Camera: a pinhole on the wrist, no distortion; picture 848 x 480 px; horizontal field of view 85.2 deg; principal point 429.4 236.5 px. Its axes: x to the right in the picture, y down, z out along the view. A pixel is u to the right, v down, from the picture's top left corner.
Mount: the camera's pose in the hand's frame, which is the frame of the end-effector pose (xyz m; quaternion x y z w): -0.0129 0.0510 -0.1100 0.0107 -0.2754 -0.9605 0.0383
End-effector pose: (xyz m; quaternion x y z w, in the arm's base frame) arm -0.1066 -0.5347 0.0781 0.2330 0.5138 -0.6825 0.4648
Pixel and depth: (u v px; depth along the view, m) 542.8 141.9 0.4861
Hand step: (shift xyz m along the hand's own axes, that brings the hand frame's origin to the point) -0.1591 0.3826 0.2495
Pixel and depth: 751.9 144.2 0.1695
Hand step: -0.1404 0.1598 0.0158
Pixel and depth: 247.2 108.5 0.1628
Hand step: 0.0414 0.1803 0.0041
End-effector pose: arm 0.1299 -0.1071 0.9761 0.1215 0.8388 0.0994 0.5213
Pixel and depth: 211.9 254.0 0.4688
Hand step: 0.1892 0.3012 0.2969
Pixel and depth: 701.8 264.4 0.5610
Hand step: -0.3643 0.2923 0.3839
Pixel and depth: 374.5 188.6 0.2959
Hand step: 0.0078 0.2361 0.1246
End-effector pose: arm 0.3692 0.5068 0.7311 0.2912 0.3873 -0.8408 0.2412
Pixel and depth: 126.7 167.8 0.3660
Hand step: 0.2077 0.3095 0.1714
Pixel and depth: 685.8 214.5 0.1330
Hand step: -0.0926 0.1207 -0.0005
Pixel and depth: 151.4 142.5 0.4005
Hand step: 0.2056 0.3508 0.1863
